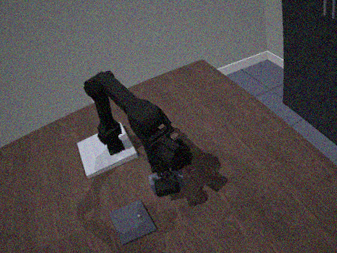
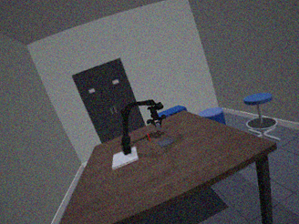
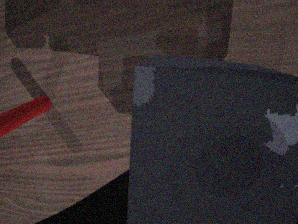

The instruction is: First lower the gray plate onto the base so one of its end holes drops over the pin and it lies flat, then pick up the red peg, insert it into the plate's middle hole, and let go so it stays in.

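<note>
Right now my gripper tip is 14 cm to the left of the gray base and 9 cm above it. The rest, counted from my gripper tip: gray plate 3 cm above; red peg 12 cm behind, 2 cm to the left, 6 cm below.
</note>
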